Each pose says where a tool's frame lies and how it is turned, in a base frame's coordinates. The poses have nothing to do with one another.
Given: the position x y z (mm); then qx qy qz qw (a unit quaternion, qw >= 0).
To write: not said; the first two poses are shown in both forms.
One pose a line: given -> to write
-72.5, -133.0, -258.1, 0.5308, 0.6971, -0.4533, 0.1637 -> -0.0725, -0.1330, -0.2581, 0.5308, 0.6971, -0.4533, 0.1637
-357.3, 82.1, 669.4, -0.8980, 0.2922, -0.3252, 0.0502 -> -0.3573, 0.0821, 0.6694, -0.8980, 0.2922, -0.3252, 0.0502
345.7, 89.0, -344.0, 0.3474, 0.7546, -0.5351, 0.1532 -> 0.3457, 0.0890, -0.3440, 0.3474, 0.7546, -0.5351, 0.1532
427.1, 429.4, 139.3, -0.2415, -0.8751, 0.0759, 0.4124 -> 0.4271, 0.4294, 0.1393, -0.2415, -0.8751, 0.0759, 0.4124
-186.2, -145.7, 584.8, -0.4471, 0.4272, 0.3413, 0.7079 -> -0.1862, -0.1457, 0.5848, -0.4471, 0.4272, 0.3413, 0.7079
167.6, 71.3, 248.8, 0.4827, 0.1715, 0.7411, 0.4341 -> 0.1676, 0.0713, 0.2488, 0.4827, 0.1715, 0.7411, 0.4341
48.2, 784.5, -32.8, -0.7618, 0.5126, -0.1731, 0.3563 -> 0.0482, 0.7845, -0.0328, -0.7618, 0.5126, -0.1731, 0.3563
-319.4, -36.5, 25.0, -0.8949, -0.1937, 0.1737, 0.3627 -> -0.3194, -0.0365, 0.0250, -0.8949, -0.1937, 0.1737, 0.3627
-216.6, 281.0, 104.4, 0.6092, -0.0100, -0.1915, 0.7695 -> -0.2166, 0.2810, 0.1044, 0.6092, -0.0100, -0.1915, 0.7695
